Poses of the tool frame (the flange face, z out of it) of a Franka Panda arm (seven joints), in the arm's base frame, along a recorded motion.
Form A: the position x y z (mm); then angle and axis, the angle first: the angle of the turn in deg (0 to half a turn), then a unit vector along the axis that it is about.
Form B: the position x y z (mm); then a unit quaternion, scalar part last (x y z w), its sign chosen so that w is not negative. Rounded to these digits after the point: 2 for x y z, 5 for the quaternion.
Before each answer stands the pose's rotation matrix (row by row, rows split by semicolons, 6 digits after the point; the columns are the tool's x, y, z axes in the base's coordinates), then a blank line. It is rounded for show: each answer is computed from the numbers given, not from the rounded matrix.
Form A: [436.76, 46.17, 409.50, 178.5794, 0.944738, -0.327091, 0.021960]
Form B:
0.785092 -0.618480 0.033377; -0.617391 -0.785749 -0.037785; 0.049596 0.009058 -0.998728

[436.76, 46.17, 409.50, 0.94467, -0.32707, 0.02196, 0.01240]
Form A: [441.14, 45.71, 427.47, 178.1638, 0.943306, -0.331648, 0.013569]
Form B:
0.779708 -0.625965 0.014966; -0.625095 -0.779562 -0.039224; 0.036220 0.021228 -0.999118

[441.14, 45.71, 427.47, 0.94318, -0.33161, 0.01357, 0.01602]
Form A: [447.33, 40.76, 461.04, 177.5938, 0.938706, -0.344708, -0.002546]
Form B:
0.762444 -0.646767 -0.019250; -0.646981 -0.761576 -0.037656; 0.009694 0.041165 -0.999105

[447.33, 40.76, 461.04, 0.93850, -0.34463, -0.00255, 0.02100]
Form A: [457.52, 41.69, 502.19, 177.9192, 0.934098, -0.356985, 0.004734]
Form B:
0.745163 -0.666870 -0.004121; -0.666526 -0.744548 -0.037295; 0.021803 0.030537 -0.999296

[457.52, 41.69, 502.19, 0.93394, -0.35693, 0.00473, 0.01816]
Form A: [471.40, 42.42, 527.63, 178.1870, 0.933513, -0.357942, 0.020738]
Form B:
0.742959 -0.668776 0.027384; -0.667464 -0.743318 -0.044376; 0.050033 0.014692 -0.998639

[471.40, 42.42, 527.63, 0.93340, -0.35790, 0.02074, 0.01582]
